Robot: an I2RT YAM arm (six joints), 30 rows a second.
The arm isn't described. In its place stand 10 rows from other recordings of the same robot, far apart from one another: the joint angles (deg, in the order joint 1, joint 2, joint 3, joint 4, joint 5, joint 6), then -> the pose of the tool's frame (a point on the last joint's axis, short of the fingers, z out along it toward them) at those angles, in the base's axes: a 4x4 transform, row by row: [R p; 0 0 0 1], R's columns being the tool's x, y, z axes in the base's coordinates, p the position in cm.
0.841, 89.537, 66.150, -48.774, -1.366, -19.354 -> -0.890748 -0.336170 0.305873 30.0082; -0.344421 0.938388 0.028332 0.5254; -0.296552 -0.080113 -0.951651 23.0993; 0 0 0 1
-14.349, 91.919, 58.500, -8.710, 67.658, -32.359 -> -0.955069 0.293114 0.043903 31.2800; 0.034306 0.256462 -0.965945 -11.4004; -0.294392 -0.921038 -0.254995 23.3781; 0 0 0 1
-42.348, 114.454, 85.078, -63.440, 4.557, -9.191 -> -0.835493 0.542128 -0.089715 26.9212; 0.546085 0.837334 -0.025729 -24.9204; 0.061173 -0.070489 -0.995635 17.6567; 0 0 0 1
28.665, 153.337, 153.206, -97.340, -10.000, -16.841 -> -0.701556 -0.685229 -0.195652 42.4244; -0.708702 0.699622 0.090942 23.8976; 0.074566 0.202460 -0.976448 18.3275; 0 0 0 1
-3.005, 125.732, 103.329, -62.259, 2.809, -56.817 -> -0.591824 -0.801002 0.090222 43.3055; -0.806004 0.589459 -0.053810 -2.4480; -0.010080 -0.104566 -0.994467 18.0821; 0 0 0 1
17.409, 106.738, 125.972, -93.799, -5.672, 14.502 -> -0.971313 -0.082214 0.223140 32.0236; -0.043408 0.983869 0.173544 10.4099; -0.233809 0.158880 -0.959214 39.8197; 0 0 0 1
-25.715, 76.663, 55.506, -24.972, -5.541, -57.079 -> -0.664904 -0.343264 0.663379 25.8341; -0.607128 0.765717 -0.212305 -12.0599; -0.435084 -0.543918 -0.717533 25.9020; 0 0 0 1
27.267, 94.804, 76.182, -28.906, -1.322, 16.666 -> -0.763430 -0.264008 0.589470 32.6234; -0.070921 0.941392 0.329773 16.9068; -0.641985 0.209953 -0.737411 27.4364; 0 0 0 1
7.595, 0.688, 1.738, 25.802, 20.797, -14.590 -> 0.385316 0.297078 0.873657 9.6421; -0.186194 0.952318 -0.241707 0.0105; -0.903805 -0.069536 0.422257 22.9608; 0 0 0 1
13.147, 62.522, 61.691, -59.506, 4.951, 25.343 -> -0.843932 0.194989 0.499758 19.3711; 0.240798 0.970168 0.028103 4.2091; -0.479370 0.144058 -0.865709 30.9038; 0 0 0 1
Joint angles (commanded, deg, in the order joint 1, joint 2, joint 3, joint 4, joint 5, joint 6), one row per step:
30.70, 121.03, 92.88, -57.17, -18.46, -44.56
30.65, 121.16, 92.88, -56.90, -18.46, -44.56
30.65, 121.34, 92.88, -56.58, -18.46, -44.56
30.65, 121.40, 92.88, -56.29, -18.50, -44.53
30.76, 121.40, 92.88, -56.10, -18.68, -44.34
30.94, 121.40, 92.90, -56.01, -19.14, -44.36
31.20, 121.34, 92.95, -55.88, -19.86, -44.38
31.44, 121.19, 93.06, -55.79, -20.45, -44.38
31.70, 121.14, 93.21, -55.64, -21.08, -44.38
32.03, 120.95, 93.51, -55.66, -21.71, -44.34
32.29, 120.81, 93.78, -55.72, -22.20, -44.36
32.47, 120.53, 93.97, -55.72, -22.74, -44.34
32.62, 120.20, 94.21, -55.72, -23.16, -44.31
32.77, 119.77, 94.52, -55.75, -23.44, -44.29
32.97, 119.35, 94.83, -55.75, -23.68, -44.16
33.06, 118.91, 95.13, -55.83, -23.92, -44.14
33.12, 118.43, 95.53, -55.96, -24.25, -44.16
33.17, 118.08, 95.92, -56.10, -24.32, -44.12
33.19, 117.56, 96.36, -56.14, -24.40, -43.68
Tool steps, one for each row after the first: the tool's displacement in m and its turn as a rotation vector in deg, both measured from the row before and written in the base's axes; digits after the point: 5 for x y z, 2 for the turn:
0.00073, 0.00002, -0.00084, 0.07, -0.12, -0.05
0.00066, 0.00039, -0.00117, 0.07, -0.12, 0.00
0.00050, 0.00033, -0.00035, 0.15, -0.17, -0.02
-0.00017, 0.00094, 0.00007, 0.23, -0.01, -0.05
-0.00064, 0.00144, 0.00020, 0.45, 0.13, 0.24
-0.00095, 0.00210, 0.00081, 0.74, 0.16, 0.35
-0.00083, 0.00192, 0.00166, 0.68, 0.01, 0.30
-0.00066, 0.00222, 0.00118, 0.72, 0.03, 0.33
-0.00098, 0.00262, 0.00279, 0.78, -0.05, 0.37
-0.00078, 0.00206, 0.00228, 0.60, -0.05, 0.34
-0.00072, 0.00145, 0.00292, 0.70, -0.10, 0.23
-0.00052, 0.00124, 0.00347, 0.65, -0.24, 0.18
-0.00049, 0.00116, 0.00445, 0.61, -0.44, 0.17
-0.00068, 0.00145, 0.00439, 0.58, -0.43, 0.12
-0.00044, 0.00066, 0.00446, 0.56, -0.42, 0.11
-0.00030, 0.00054, 0.00522, 0.68, -0.46, 0.14
-0.00009, 0.00042, 0.00422, 0.38, -0.45, 0.03
0.00000, 0.00023, 0.00569, 0.54, -0.53, -0.35

